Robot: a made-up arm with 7 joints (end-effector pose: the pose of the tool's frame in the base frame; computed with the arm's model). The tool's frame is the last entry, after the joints.
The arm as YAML. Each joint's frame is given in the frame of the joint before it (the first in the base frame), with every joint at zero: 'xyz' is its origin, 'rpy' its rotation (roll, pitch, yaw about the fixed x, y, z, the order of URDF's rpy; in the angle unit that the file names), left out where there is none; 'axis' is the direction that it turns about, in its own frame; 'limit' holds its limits. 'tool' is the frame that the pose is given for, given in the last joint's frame.
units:
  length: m
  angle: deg
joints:
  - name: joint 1
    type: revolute
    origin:
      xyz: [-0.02, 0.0, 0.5]
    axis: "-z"
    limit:
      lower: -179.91
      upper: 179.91
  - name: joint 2
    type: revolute
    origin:
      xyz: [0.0, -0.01, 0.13]
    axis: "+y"
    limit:
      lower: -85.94
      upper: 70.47
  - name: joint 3
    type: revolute
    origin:
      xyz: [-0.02, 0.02, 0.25]
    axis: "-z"
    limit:
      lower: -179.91
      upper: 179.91
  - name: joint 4
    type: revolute
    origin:
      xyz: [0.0, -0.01, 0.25]
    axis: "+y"
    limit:
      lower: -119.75
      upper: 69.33
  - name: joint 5
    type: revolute
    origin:
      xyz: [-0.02, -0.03, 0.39]
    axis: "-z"
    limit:
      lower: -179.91
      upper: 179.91
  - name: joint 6
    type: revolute
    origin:
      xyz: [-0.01, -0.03, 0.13]
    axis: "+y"
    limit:
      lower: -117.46
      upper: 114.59
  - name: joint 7
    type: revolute
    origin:
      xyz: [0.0, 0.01, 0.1]
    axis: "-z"
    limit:
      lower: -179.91
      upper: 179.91
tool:
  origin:
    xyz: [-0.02, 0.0, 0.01]
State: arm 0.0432 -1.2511 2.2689 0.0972 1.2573 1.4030 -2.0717
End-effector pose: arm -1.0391 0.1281 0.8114 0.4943 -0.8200 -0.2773 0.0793
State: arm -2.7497 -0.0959 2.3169 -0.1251 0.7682 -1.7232 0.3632
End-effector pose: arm -0.0884 -0.0962 1.6040 0.0389 -0.7557 -0.2576 0.6008
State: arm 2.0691 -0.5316 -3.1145 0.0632 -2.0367 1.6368 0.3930
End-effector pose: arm 0.1901 0.4830 1.5205 0.6340 -0.0770 -0.7692 0.0212
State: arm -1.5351 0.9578 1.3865 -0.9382 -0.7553 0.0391 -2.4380
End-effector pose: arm -0.4903 0.6399 1.2739 0.3366 -0.4022 -0.8053 0.2765
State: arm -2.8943 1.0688 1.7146 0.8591 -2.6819 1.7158 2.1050
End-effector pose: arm -0.6888 0.4705 1.1154 -0.5967 -0.4887 0.6164 0.1587
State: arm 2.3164 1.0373 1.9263 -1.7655 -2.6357 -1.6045 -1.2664
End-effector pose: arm 0.0335 -0.7091 0.7985 0.2942 -0.1365 0.1811 0.9285
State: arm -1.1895 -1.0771 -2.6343 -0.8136 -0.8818 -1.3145 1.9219
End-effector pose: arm -0.1113 -0.5058 1.4123 -0.0602 0.4097 0.9098 0.0294
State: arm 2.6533 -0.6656 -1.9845 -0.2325 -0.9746 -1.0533 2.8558
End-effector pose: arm 0.3807 0.3473 1.5730 0.2580 -0.1093 -0.8821 0.3788
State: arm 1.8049 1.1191 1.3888 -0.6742 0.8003 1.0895 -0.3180
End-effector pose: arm 0.1263 -0.8429 1.2303 -0.1603 -0.2136 0.9393 0.2153
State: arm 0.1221 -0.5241 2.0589 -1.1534 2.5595 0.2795 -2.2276
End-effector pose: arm -0.0946 0.5626 1.3463 -0.2788 -0.5140 -0.7989 0.1406
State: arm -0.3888 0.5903 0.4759 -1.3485 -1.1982 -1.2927 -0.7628
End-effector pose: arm -0.1937 0.0447 1.4328 -0.1686 -0.6235 0.7460 0.1623
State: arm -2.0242 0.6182 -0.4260 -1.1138 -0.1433 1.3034 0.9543
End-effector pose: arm 0.1201 0.1967 1.5447 -0.3676 0.0201 0.6713 0.6433
